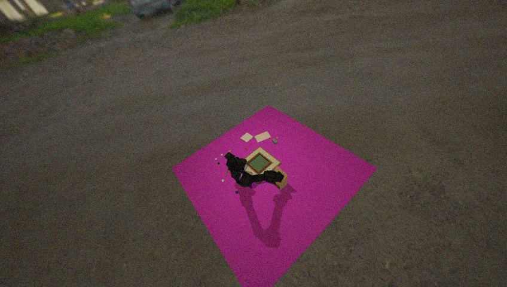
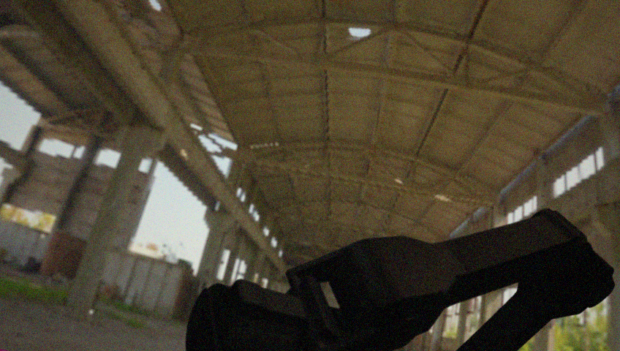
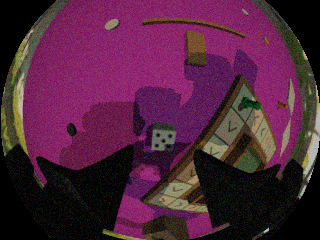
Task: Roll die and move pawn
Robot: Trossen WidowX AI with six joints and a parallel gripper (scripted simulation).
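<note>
Now: gripper tip 4 cm above the white die. Also, from my gripper tip: dice tray: 19 cm to the right, 4 cm below; small green piece: 11 cm ahead, 7 cm to the right, 2 cm below; thin stick: 17 cm ahead, 5 cm to the left, 5 cm below.
</note>
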